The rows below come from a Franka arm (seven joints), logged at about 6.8 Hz.
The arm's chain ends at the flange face. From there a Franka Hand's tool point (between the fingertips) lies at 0.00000 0.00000 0.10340 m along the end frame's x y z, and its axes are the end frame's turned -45 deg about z.
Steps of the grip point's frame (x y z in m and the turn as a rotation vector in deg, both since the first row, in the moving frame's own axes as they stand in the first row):
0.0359, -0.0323, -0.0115, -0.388, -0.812, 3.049
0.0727, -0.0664, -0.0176, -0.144, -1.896, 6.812
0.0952, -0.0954, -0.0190, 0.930, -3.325, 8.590
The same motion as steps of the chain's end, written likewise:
0.0031, -0.0497, -0.0115, -0.849, -0.300, 3.049
0.0068, -0.1008, -0.0175, -1.442, -1.239, 6.812
0.0055, -0.1374, -0.0188, -1.694, -3.009, 8.590

